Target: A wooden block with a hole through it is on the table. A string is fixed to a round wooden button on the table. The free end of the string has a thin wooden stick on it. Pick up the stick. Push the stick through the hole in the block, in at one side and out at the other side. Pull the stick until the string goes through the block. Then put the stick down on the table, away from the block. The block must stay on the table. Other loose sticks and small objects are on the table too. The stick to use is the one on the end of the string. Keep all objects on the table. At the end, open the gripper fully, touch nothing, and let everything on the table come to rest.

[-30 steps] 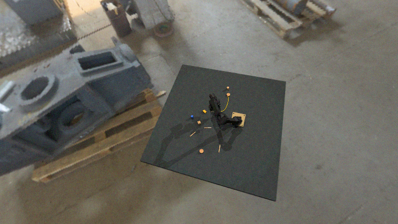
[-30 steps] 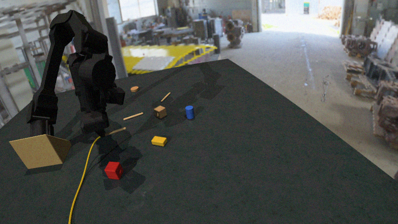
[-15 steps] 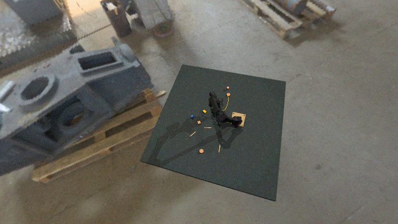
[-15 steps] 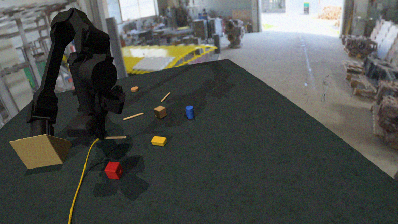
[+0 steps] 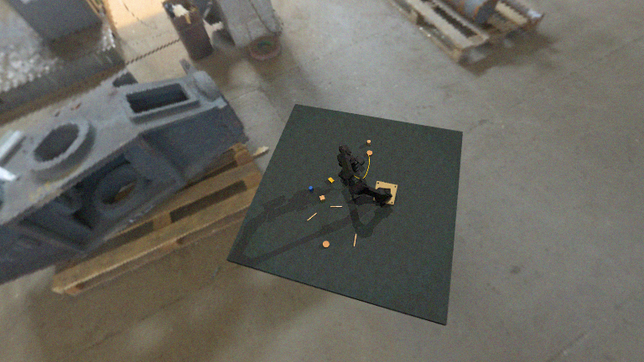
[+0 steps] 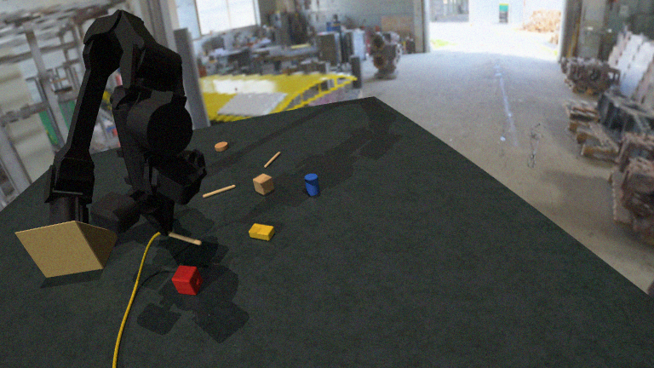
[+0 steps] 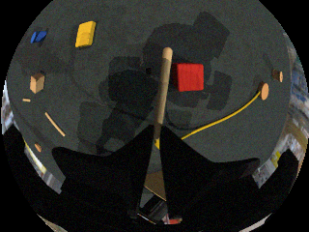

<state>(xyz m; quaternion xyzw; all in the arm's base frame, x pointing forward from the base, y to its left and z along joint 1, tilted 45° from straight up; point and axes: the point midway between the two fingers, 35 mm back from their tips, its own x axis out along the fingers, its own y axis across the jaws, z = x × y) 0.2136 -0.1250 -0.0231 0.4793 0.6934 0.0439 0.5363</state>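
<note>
Now: gripper tip 10 mm short of the thin wooden stick and 10 mm to the left of it. Round my gripper tip: round wooden button (90 mm behind, 220 mm to the right, 60 mm below); red block (10 mm ahead, 50 mm to the right, 50 mm below); yellow block (150 mm ahead, 20 mm to the left, 60 mm below).
</note>
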